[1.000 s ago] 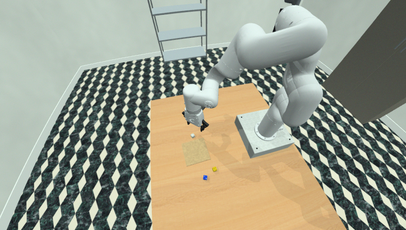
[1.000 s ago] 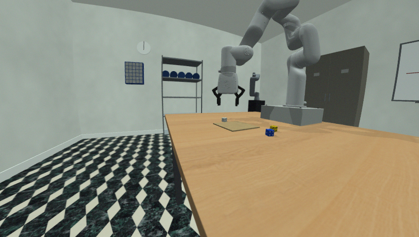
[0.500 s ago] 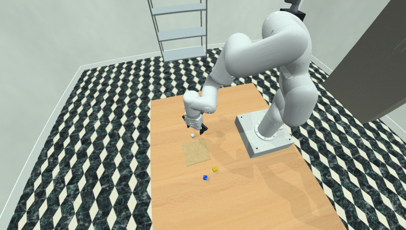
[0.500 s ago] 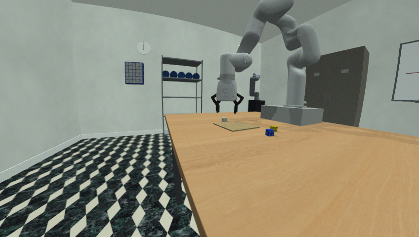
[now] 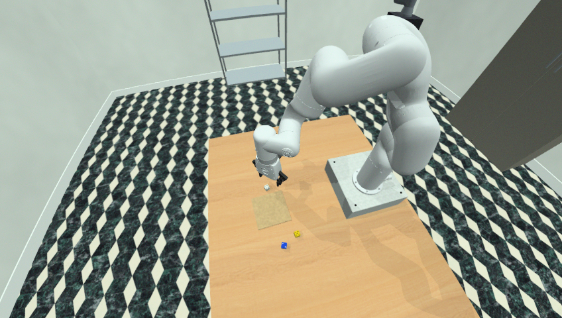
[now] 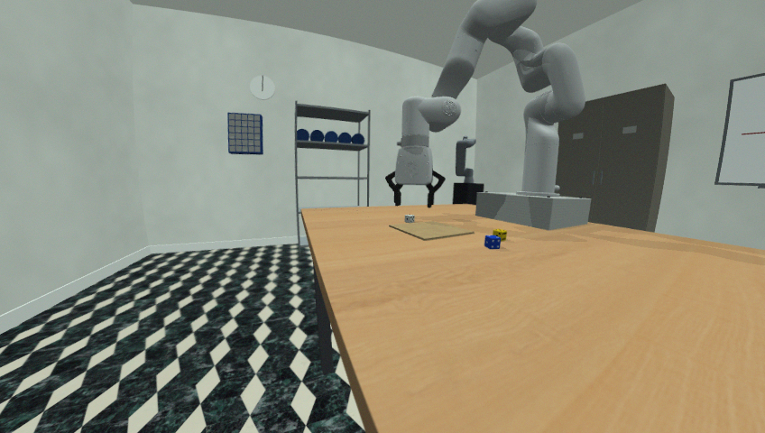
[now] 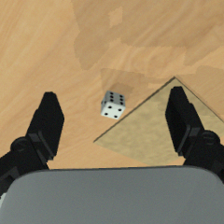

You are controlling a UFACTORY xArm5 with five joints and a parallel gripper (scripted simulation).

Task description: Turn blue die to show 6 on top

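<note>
Now: hand 40 mm above the white die, 20 mm to the right of it and 20 mm short of it. From my hand the other things lie so: tan mat 120 mm to the left, 50 mm below, 20 mm ahead; yellow die 240 mm to the left, 70 mm behind, 40 mm below; blue die 280 mm to the left, 40 mm below, 10 mm behind.
</note>
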